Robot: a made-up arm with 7 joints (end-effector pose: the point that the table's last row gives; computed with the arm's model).
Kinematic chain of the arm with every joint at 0, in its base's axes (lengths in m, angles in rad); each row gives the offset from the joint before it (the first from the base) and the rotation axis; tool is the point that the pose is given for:
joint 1: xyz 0 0 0.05 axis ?
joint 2: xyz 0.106 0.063 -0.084 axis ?
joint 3: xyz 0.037 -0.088 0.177 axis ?
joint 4: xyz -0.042 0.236 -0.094 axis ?
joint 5: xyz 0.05 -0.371 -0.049 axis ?
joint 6: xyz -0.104 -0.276 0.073 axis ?
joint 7: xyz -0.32 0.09 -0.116 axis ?
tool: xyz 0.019 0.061 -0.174
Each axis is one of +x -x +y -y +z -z.
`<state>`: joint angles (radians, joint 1 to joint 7).
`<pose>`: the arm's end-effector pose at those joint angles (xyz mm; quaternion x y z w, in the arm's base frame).
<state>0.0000 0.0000 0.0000 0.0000 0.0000 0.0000 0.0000</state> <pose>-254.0 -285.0 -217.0 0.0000 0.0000 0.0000 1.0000</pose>
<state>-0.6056 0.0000 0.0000 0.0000 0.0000 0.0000 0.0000</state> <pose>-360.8 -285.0 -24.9 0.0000 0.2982 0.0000 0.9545</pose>
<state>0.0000 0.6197 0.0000 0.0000 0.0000 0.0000 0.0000</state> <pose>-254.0 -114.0 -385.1 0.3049 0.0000 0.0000 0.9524</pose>
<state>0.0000 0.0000 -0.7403 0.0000 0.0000 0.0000 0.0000</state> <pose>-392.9 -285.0 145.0 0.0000 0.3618 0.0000 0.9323</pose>
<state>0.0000 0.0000 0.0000 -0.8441 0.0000 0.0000 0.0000</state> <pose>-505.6 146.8 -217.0 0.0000 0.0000 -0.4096 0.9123</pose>
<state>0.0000 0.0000 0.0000 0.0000 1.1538 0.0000 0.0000</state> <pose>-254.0 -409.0 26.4 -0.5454 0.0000 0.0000 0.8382</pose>
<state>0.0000 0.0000 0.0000 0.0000 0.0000 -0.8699 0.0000</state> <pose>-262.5 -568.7 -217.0 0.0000 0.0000 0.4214 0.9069</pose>
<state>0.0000 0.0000 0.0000 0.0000 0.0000 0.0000 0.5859</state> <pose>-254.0 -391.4 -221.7 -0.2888 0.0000 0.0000 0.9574</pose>
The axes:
joint 1: -y
joint 2: +x
joint 3: -y
joint 4: +z
joint 5: -x
joint 6: -z
joint 7: -x

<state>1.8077 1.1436 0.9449 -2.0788 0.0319 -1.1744 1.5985</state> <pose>-239.6 926.3 -178.9 0.3724 -0.4668 -0.2776 0.7525</pose>
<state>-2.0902 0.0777 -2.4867 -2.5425 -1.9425 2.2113 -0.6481</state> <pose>325.8 121.6 -488.4 -0.6908 -0.3019 -0.2832 0.5928</pose>
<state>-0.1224 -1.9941 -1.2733 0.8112 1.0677 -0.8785 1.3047</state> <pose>555.9 182.5 419.7 0.4052 -0.6049 -0.6784 0.0986</pose>
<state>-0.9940 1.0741 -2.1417 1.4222 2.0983 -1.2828 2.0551</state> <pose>208.7 153.5 -338.0 0.0005 -0.8250 0.0815 0.5592</pose>
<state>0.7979 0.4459 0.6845 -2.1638 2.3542 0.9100 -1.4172</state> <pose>71.7 564.0 -70.2 0.1290 -0.0755 -0.7894 0.5954</pose>
